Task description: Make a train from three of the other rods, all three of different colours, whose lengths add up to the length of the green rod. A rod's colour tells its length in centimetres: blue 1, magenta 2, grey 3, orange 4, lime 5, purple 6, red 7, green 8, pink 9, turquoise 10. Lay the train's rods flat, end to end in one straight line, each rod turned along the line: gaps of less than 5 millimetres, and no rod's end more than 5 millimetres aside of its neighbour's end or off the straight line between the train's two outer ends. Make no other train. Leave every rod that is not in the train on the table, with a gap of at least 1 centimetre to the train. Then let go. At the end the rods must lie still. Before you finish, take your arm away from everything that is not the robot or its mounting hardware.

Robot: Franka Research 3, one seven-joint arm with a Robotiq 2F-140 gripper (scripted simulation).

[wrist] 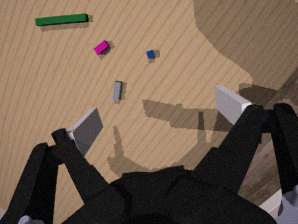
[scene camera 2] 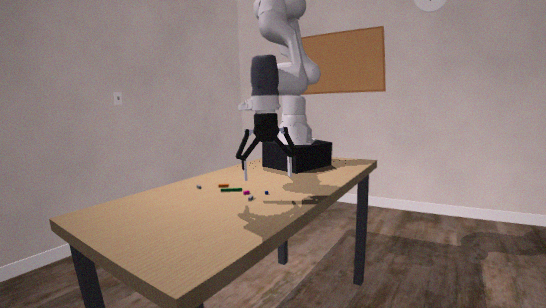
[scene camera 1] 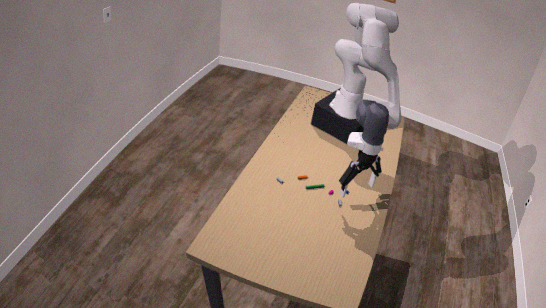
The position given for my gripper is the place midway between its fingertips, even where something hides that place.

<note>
I see my gripper [scene camera 2: 268, 178].
My gripper shows as well in the wrist view [wrist: 156, 107] and in scene camera 1 [scene camera 1: 356, 190].
</note>
